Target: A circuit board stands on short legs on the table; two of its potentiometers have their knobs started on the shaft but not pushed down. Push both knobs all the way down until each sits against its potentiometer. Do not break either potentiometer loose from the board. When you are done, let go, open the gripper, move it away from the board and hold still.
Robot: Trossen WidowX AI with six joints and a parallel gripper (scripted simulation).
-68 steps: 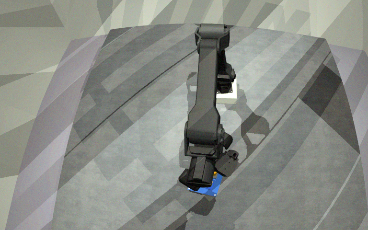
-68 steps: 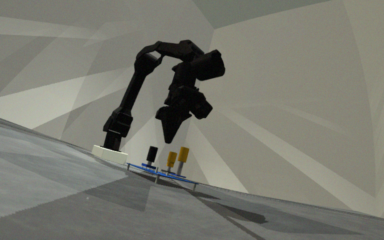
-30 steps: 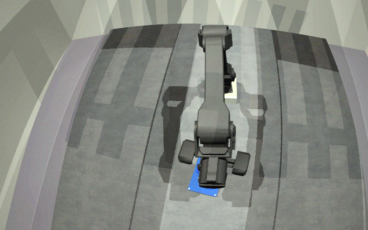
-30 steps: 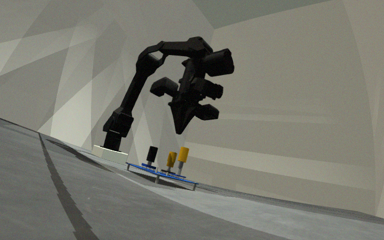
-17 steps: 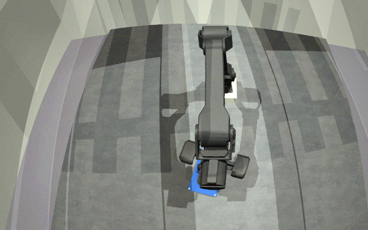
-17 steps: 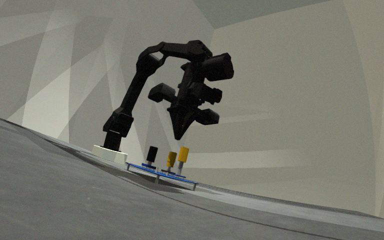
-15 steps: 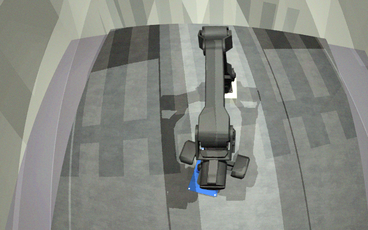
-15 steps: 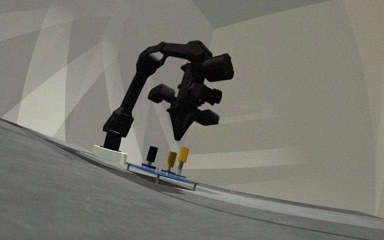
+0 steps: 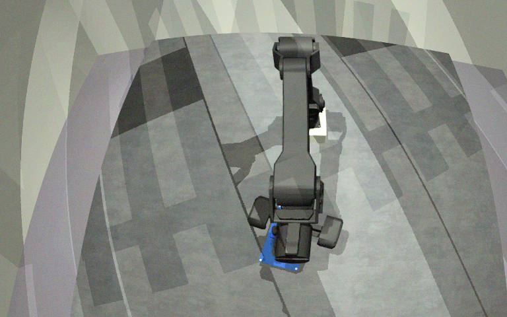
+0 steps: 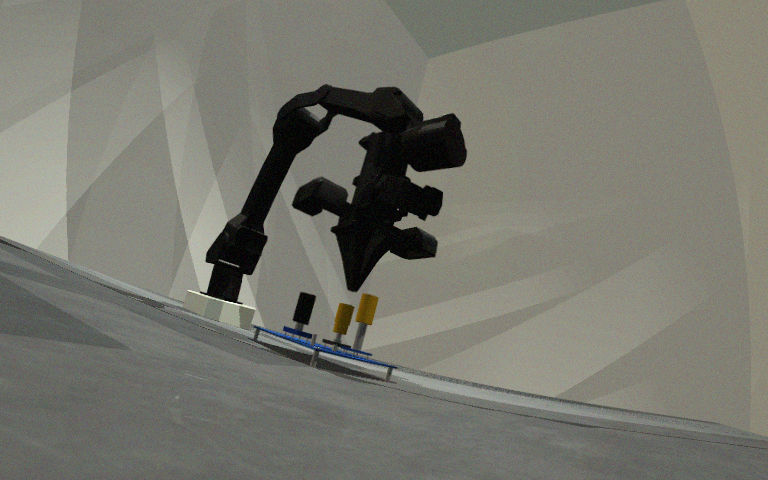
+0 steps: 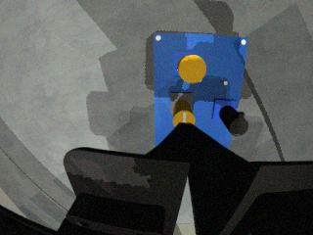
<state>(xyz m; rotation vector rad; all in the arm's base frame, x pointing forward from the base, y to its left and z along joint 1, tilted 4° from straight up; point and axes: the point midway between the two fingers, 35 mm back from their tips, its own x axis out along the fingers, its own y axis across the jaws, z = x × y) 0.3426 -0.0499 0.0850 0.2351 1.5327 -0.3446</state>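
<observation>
My gripper tip is now 3 cm above the yellow knob. The rest, counted from my gripper tip: black knob: 5 cm to the right, 3 cm below, 2 cm behind.
</observation>
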